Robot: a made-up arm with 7 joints. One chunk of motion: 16 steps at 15 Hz.
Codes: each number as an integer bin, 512 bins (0 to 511) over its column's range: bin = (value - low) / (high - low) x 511, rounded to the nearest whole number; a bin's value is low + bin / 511 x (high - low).
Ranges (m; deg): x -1.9..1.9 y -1.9..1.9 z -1.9..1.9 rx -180..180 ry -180..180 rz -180..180
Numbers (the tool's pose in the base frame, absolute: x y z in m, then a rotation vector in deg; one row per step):
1: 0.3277 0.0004 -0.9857 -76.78 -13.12 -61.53
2: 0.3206 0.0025 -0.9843 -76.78 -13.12 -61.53
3: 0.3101 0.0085 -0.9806 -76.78 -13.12 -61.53
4: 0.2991 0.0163 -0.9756 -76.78 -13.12 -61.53
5: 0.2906 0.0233 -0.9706 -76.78 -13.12 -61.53
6: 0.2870 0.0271 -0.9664 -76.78 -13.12 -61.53
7: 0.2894 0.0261 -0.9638 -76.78 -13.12 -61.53
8: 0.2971 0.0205 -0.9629 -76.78 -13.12 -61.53
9: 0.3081 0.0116 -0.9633 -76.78 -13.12 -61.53
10: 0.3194 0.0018 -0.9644 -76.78 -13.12 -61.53
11: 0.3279 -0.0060 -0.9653 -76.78 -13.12 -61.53
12: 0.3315 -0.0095 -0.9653 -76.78 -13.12 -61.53
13: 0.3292 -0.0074 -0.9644 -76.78 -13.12 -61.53
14: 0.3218 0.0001 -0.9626 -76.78 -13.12 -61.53
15: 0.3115 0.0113 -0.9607 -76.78 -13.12 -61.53
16: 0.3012 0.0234 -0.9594 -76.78 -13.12 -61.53
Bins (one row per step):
1: 300 256 123 147 237 168
2: 299 256 123 147 237 168
3: 297 257 124 147 237 168
4: 296 258 124 147 237 168
5: 295 259 125 147 237 168
6: 294 259 126 147 237 168
7: 294 259 126 147 237 168
8: 295 258 126 147 237 168
9: 297 257 126 147 237 168
10: 298 256 126 147 237 168
11: 300 255 126 147 237 168
12: 300 254 126 147 237 168
13: 300 255 126 147 237 168
14: 299 256 126 147 237 168
15: 297 257 126 147 237 168
16: 296 259 126 147 237 168

